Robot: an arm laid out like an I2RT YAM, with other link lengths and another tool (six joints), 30 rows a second.
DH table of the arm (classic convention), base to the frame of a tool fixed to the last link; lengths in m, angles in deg. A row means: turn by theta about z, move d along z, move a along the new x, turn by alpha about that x. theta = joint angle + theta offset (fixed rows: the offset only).
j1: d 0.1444  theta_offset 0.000  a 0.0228  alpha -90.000
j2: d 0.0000  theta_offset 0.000  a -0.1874  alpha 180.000
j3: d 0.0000  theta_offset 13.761  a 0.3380  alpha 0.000
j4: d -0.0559  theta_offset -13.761  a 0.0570  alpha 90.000
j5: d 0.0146  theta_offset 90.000  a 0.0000  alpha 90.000
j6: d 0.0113  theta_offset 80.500  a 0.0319  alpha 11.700
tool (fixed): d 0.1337  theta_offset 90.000  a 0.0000  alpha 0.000
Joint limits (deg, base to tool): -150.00..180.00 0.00..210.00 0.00..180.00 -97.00..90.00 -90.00..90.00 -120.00..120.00
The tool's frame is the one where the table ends.
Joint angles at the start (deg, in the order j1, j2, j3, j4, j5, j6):
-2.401, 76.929, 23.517, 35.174, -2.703, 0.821
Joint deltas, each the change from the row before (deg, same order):
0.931, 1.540, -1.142, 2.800, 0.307, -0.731
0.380, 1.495, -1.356, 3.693, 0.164, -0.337
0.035, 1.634, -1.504, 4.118, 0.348, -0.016
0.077, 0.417, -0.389, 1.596, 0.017, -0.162
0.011, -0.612, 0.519, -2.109, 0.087, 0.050
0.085, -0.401, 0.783, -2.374, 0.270, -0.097
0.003, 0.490, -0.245, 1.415, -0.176, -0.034
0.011, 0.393, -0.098, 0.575, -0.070, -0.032
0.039, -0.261, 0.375, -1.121, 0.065, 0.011
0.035, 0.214, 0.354, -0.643, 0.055, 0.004
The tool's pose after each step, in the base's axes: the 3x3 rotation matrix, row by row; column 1 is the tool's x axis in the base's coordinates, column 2 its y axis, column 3 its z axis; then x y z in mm. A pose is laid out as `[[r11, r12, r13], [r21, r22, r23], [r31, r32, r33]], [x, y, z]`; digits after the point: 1 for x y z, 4 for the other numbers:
[[0.1293, 0.3044, 0.9437], [0.9707, 0.1556, -0.1832], [-0.2026, 0.9397, -0.2754]], [413.4, 19.3, -1.5]
[[0.1268, 0.2896, 0.9487], [0.9700, 0.1637, -0.1797], [-0.2073, 0.9430, -0.2601]], [407.9, 21.6, -9.9]
[[0.1353, 0.2743, 0.9521], [0.9689, 0.1645, -0.1851], [-0.2074, 0.9475, -0.2435]], [401.2, 21.1, -18.6]
[[0.1364, 0.2609, 0.9557], [0.9685, 0.1678, -0.1841], [-0.2084, 0.9507, -0.2297]], [400.2, 21.5, -19.0]
[[0.1343, 0.2773, 0.9513], [0.9684, 0.1668, -0.1854], [-0.2100, 0.9462, -0.2462]], [401.6, 21.4, -18.0]
[[0.1324, 0.2973, 0.9456], [0.9675, 0.1685, -0.1884], [-0.2154, 0.9398, -0.2654]], [403.2, 21.2, -17.1]
[[0.1318, 0.2856, 0.9492], [0.9680, 0.1693, -0.1854], [-0.2137, 0.9433, -0.2541]], [402.9, 21.7, -17.6]
[[0.1307, 0.2839, 0.9499], [0.9681, 0.1699, -0.1840], [-0.2137, 0.9437, -0.2527]], [402.2, 21.9, -19.1]
[[0.1293, 0.2920, 0.9476], [0.9681, 0.1698, -0.1844], [-0.2148, 0.9412, -0.2607]], [403.2, 22.0, -18.2]
[[0.1277, 0.3003, 0.9452], [0.9680, 0.1698, -0.1848], [-0.2160, 0.9386, -0.2690]], [403.6, 22.1, -19.1]

